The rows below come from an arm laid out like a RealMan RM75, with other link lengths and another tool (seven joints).
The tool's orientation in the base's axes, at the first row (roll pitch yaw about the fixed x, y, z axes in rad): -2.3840 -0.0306 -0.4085
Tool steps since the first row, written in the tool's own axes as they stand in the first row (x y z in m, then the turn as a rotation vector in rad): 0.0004 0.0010 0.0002 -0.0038 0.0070 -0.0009; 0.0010 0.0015 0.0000 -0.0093 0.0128 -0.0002; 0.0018 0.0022 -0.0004 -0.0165 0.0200 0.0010; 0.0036 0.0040 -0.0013 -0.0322 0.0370 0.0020; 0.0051 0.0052 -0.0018 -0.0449 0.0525 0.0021; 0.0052 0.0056 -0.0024 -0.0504 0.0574 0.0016; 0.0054 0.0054 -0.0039 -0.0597 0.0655 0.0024; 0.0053 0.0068 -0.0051 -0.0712 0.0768 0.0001; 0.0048 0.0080 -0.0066 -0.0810 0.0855 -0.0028
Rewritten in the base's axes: 0.0002 -0.0007 -0.0008 -0.0056 -0.0038 -0.0043; 0.0005 -0.0014 -0.0010 -0.0120 -0.0051 -0.0089; 0.0009 -0.0024 -0.0012 -0.0202 -0.0063 -0.0150; 0.0018 -0.0049 -0.0017 -0.0389 -0.0109 -0.0279; 0.0027 -0.0067 -0.0021 -0.0547 -0.0163 -0.0390; 0.0026 -0.0073 -0.0019 -0.0612 -0.0177 -0.0421; 0.0024 -0.0082 -0.0007 -0.0717 -0.0190 -0.0486; 0.0015 -0.0099 -0.0008 -0.0860 -0.0235 -0.0550; 0.0003 -0.0114 -0.0006 -0.0981 -0.0273 -0.0592
